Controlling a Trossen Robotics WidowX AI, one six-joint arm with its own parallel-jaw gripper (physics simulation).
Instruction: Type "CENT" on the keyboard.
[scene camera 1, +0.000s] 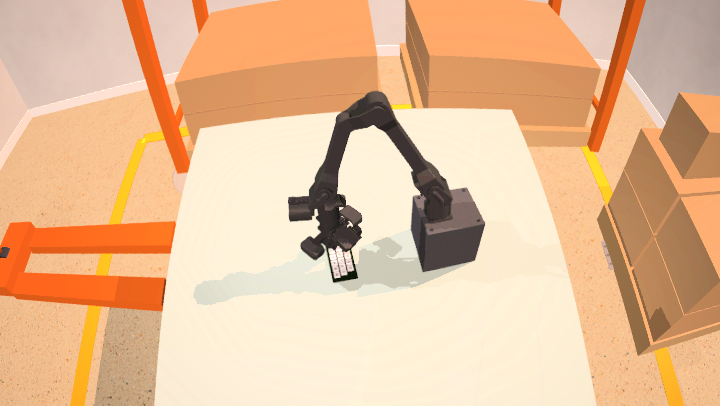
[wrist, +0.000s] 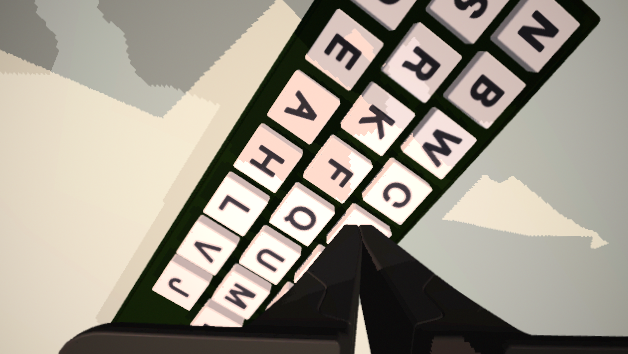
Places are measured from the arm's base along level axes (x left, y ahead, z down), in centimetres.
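Where they show: gripper, fingertip midpoint: (scene camera 1: 334, 249) (wrist: 357, 238); arm's base, link origin: (scene camera 1: 438, 213).
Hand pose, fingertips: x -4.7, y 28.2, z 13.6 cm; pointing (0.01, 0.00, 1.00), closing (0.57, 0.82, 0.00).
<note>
Things, the pixels of their top centre, and the offset from my fingertips. Level surfaces: height alone.
- keyboard, top centre: (wrist: 293, 228) (scene camera 1: 338, 247) dx -1.6, dy -1.4, dz +1.5 cm
- C key, top centre: (wrist: 397, 194) dx +1.5, dy +0.7, dz +1.5 cm
- N key, top centre: (wrist: 538, 31) dx +7.6, dy +0.7, dz +1.5 cm
- E key, top centre: (wrist: 343, 50) dx +4.1, dy -3.4, dz +1.5 cm
- pale table, surface height: dz +3.3 cm
The keyboard (scene camera 1: 346, 277) (wrist: 145, 311) is a dark green board with white lettered keys, lying on the table under the arm. In the wrist view the C key (wrist: 397, 194) is in the right column, the N key (wrist: 537, 32) near the top right corner and the E key (wrist: 344, 49) in the left column. No T letter shows. My gripper (wrist: 357, 238) is shut and empty. Its tips overlap a key (wrist: 356, 218) just below C, whose letter is hidden; contact cannot be told. Other keys below are partly hidden by the fingers.
The arm's dark base box (scene camera 1: 451, 242) stands on the pale table (scene camera 1: 373, 348), right of the keyboard. Beyond the table are large cartons (scene camera 1: 282, 45) (scene camera 1: 499, 45) at the back, orange forks (scene camera 1: 100, 239) at the left and stacked boxes (scene camera 1: 670, 226) at the right.
</note>
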